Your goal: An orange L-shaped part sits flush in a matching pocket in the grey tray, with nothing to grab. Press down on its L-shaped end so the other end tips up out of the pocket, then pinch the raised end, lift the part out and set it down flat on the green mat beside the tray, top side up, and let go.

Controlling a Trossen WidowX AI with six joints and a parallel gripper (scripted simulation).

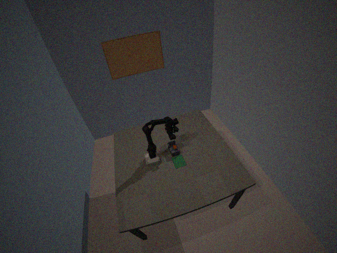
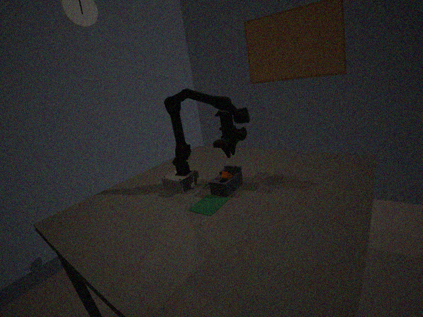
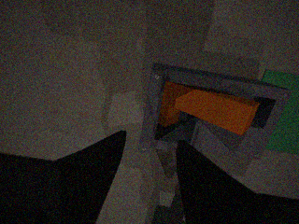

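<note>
The orange L-shaped part is 1 cm behind my gripper tip, 4 cm to the right of it and 10 cm below it. Also, from my gripper tip: green mat: 2 cm behind, 22 cm to the right, 16 cm below.
</note>
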